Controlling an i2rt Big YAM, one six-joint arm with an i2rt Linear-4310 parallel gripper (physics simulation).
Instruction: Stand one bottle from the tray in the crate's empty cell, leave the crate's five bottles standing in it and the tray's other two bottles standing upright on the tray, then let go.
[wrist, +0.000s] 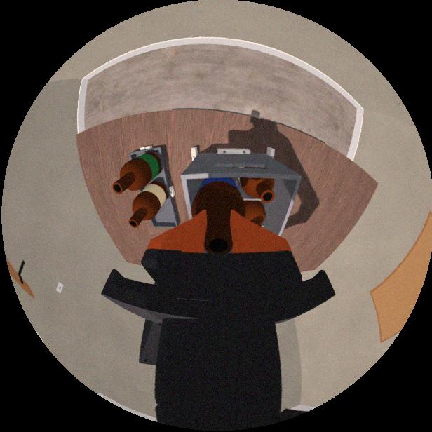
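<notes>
My gripper (218, 214) is shut on the neck of a brown bottle with a blue label (218, 197). The held bottle is upright over the left part of the grey crate (291, 202); how deep its base sits is hidden. In the crate's right part, a brown bottle (257, 187) stands at the far side and another brown bottle (255, 212) stands nearer, partly covered by the orange fingers. The crate's other cells are hidden. On the grey tray (165, 216) at the left, a green-labelled bottle (140, 171) and a cream-labelled bottle (149, 201) stand upright.
The crate and tray stand on a brown wooden table (107, 215), the tray to the crate's left. White fittings (233, 151) show at the crate's far side. A pale panel with a white rim (210, 75) lies beyond the table's far edge. The arm's shadow falls right of the crate.
</notes>
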